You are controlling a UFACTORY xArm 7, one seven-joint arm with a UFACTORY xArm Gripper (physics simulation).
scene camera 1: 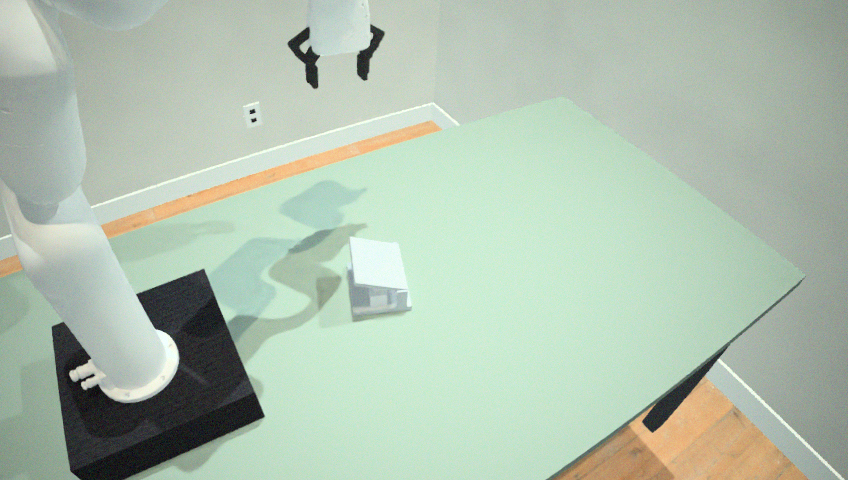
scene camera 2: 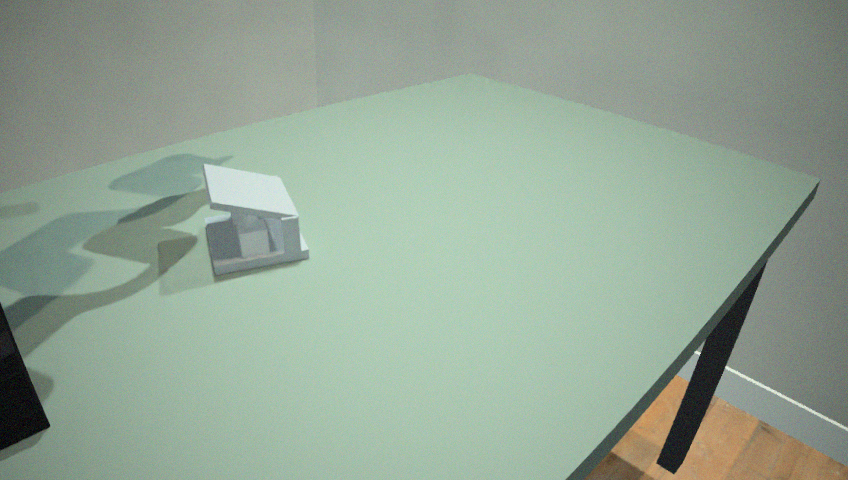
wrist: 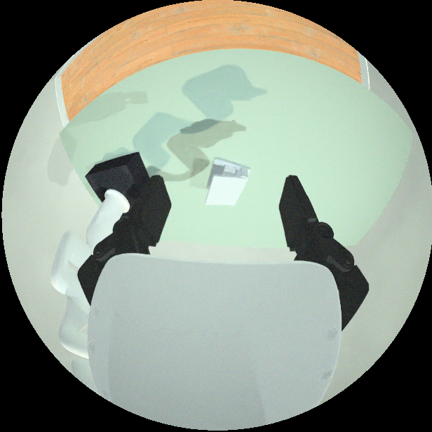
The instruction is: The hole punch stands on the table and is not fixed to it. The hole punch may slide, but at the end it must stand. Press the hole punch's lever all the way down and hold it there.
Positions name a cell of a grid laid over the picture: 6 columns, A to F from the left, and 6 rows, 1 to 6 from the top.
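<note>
There's a grey hole punch (scene camera 2: B4), (scene camera 1: C4), (wrist: D3) that I can see, and you'd find my gripper (scene camera 1: C2) in the scene too.
</note>
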